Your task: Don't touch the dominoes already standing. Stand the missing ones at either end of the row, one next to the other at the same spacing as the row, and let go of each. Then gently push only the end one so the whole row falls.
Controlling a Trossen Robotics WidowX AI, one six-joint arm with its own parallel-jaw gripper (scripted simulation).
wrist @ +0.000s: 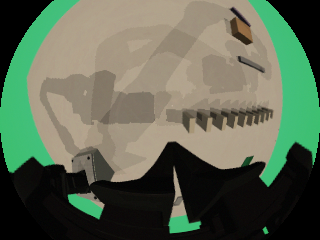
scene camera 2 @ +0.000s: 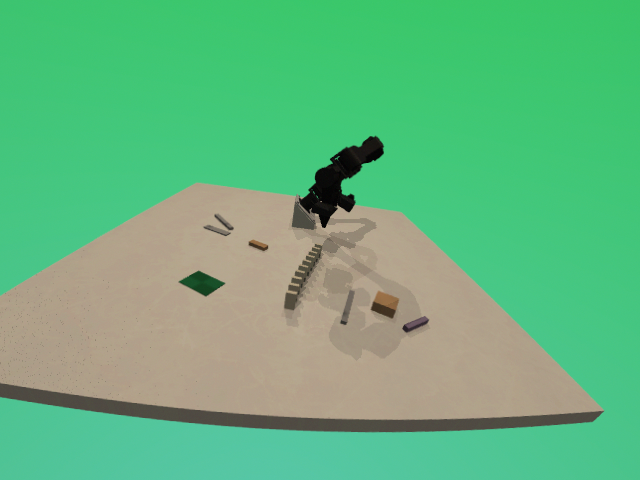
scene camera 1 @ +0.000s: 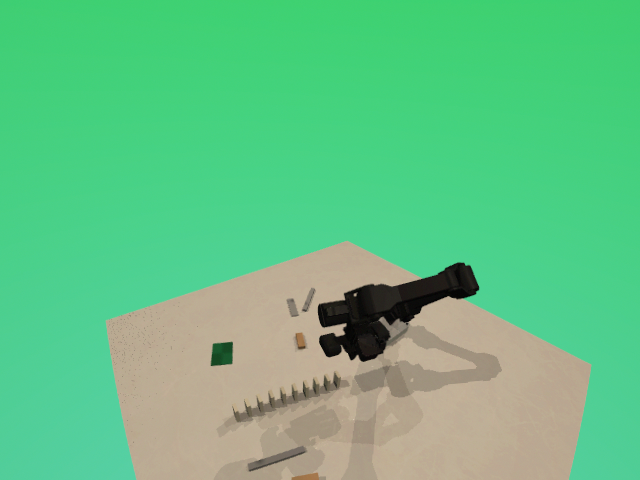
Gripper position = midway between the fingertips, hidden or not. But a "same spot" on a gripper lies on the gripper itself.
My gripper shows in the wrist view, in scene camera 2 [323,227] and in scene camera 1. The same spot on my gripper: [wrist: 237,196] is [scene camera 1: 351,348].
